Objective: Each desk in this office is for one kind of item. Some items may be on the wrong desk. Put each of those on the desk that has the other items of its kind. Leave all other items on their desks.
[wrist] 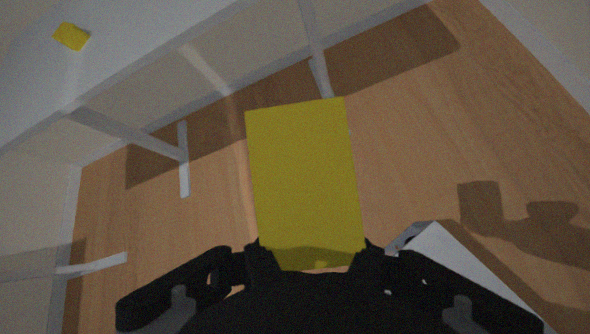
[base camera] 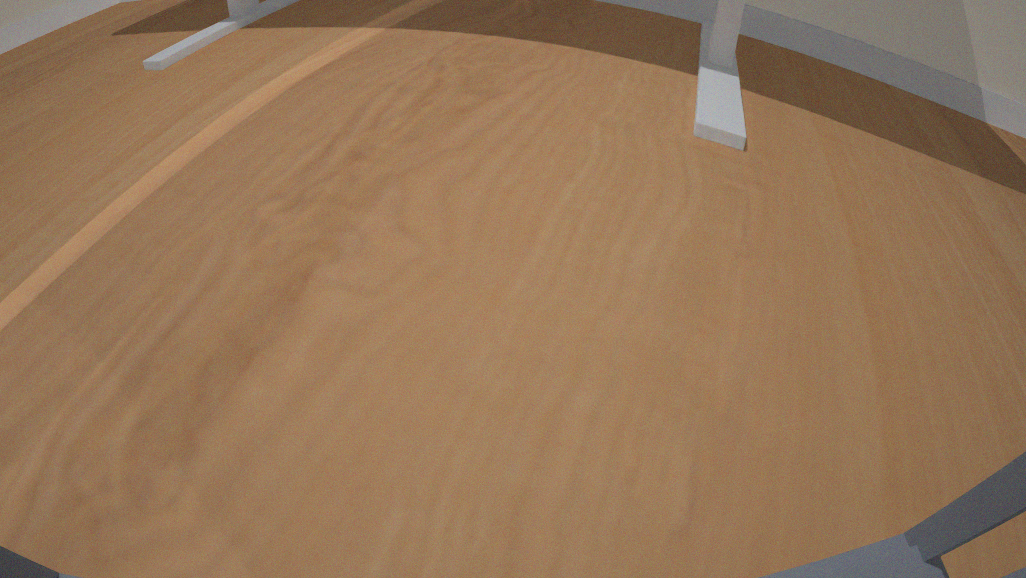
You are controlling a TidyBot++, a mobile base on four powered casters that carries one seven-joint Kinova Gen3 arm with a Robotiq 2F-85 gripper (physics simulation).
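Frame: origin at the arm's base, x ahead, y left, z up, level; millimetres.
Seen in the pictures: gripper, between the fingertips: [wrist: 311, 241].
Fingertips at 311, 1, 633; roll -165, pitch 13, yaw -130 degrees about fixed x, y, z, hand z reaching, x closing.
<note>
A point is followed by its place in that frame, as x, y, z.
My gripper [wrist: 311, 241] {311, 1, 633} is shut on a large yellow block [wrist: 305, 175] {337, -32, 689}, which sticks out beyond the fingertips above the floor in the wrist view. A white desk top [wrist: 130, 50] {969, 99, 554} crosses the upper left of the wrist view, and a small yellow item [wrist: 71, 36] {1225, 229, 586} lies on it. The desk's feet stand on the floor below and show in both views. The held block and the gripper do not show in the base camera view. I cannot tell what kind of item lies on other desks.
In the base camera view, one desk foot [base camera: 720, 107] {828, -389, -371} stands at the upper right and another foot [base camera: 190, 44] {1326, 708, -372} at the upper left, near the wall. Another desk foot [wrist: 95, 265] {1348, 1756, -360} shows at the left of the wrist view. My white base [wrist: 465, 265] {0, -208, -14} is at its lower right.
</note>
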